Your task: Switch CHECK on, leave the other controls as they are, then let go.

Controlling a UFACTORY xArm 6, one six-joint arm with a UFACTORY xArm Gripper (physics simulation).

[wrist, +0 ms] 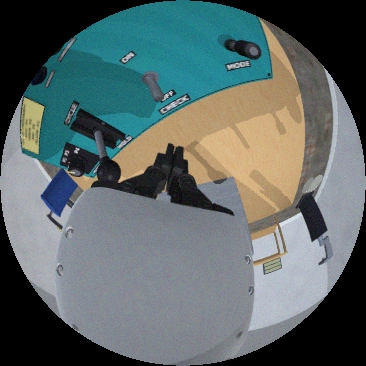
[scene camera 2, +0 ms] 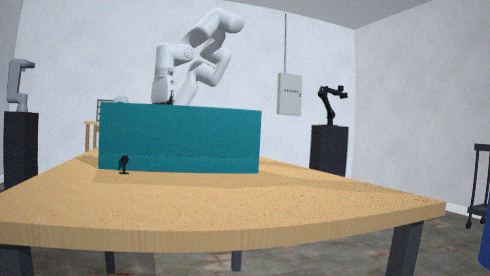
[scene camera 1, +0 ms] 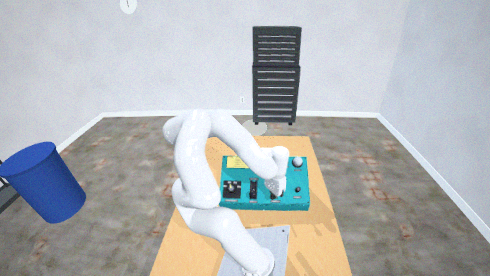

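Seen in the pictures: gripper, fingertip midpoint: (wrist: 171, 155) (scene camera 1: 273, 198); arm's base, link origin: (scene camera 1: 258, 263).
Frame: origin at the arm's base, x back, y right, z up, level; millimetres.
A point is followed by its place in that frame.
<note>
The teal console (scene camera 1: 260, 206) {y -67, x -370, z -145 mm} (scene camera 2: 180, 135) {y -96, x -612, z -72 mm} (wrist: 190, 30) stands on the table. In the wrist view, the grey CHECK toggle (wrist: 152, 85) {y 4, x -431, z -60 mm} leans toward its OFF label, and its tip partly covers that label. The CHECK label (wrist: 174, 104) {y 10, x -396, z -115 mm} is beside it, at the console's edge. My gripper (scene camera 1: 277, 195) {y -1, x -351, z -32 mm} (wrist: 171, 155) {y -1, x -351, z -32 mm} is shut and empty, low by the front part of the console. In the wrist view its black fingertips show apart from the toggle, on the side of the OFF and CHECK labels. In scene camera 2 the console hides the fingertips.
The CYCLE lever's black knob (wrist: 108, 171) {y -90, x -363, z -26 mm} stands up near my fingers. A small rotary knob (scene camera 1: 231, 188) {y -232, x -385, z -57 mm} (wrist: 76, 166) {y -213, x -395, z -58 mm}, the MODE control (scene camera 1: 298, 189) {y 121, x -448, z -47 mm} (wrist: 245, 49) {y 111, x -450, z -44 mm} and a white dome (scene camera 1: 297, 161) {y 97, x -583, z 32 mm} are on the console. A grey plate (scene camera 1: 277, 245) {y 57, x -74, z 29 mm} lies under the arm's base.
</note>
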